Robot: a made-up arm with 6 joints. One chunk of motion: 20 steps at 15 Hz.
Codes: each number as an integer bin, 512 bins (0 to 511) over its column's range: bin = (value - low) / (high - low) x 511, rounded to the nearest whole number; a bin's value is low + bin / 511 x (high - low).
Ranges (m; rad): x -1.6..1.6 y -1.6..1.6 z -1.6..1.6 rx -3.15..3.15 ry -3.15..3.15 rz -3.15..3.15
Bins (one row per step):
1: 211 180 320 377 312 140
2: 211 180 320 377 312 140
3: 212 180 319 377 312 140
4: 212 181 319 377 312 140
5: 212 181 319 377 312 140
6: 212 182 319 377 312 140
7: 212 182 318 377 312 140
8: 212 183 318 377 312 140
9: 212 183 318 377 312 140
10: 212 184 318 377 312 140
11: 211 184 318 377 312 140
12: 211 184 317 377 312 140
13: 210 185 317 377 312 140
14: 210 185 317 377 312 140
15: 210 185 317 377 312 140
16: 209 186 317 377 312 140
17: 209 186 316 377 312 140
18: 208 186 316 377 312 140
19: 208 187 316 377 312 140
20: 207 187 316 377 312 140
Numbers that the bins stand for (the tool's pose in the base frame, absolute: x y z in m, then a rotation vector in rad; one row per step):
1: -0.2787 -0.4728 0.4039 1.4979 0.6966 -1.4240
2: -0.2787 -0.4728 0.4039 1.4979 0.6966 -1.4240
3: -0.2724 -0.4728 0.3977 1.4979 0.6966 -1.4240
4: -0.2724 -0.4665 0.3977 1.4979 0.6966 -1.4240
5: -0.2724 -0.4665 0.3977 1.4979 0.6966 -1.4240
6: -0.2724 -0.4603 0.3977 1.4979 0.6966 -1.4240
7: -0.2724 -0.4603 0.3914 1.4979 0.6966 -1.4240
8: -0.2724 -0.4540 0.3914 1.4979 0.6966 -1.4240
9: -0.2724 -0.4540 0.3914 1.4979 0.6966 -1.4240
10: -0.2724 -0.4477 0.3914 1.4979 0.6966 -1.4240
11: -0.2787 -0.4477 0.3914 1.4979 0.6966 -1.4240
12: -0.2787 -0.4477 0.3851 1.4979 0.6966 -1.4240
13: -0.2849 -0.4415 0.3851 1.4979 0.6966 -1.4240
14: -0.2849 -0.4415 0.3851 1.4979 0.6966 -1.4240
15: -0.2849 -0.4415 0.3851 1.4979 0.6966 -1.4240
16: -0.2912 -0.4352 0.3851 1.4979 0.6966 -1.4240
17: -0.2912 -0.4352 0.3789 1.4979 0.6966 -1.4240
18: -0.2975 -0.4352 0.3789 1.4979 0.6966 -1.4240
19: -0.2975 -0.4290 0.3789 1.4979 0.6966 -1.4240
20: -0.3037 -0.4290 0.3789 1.4979 0.6966 -1.4240

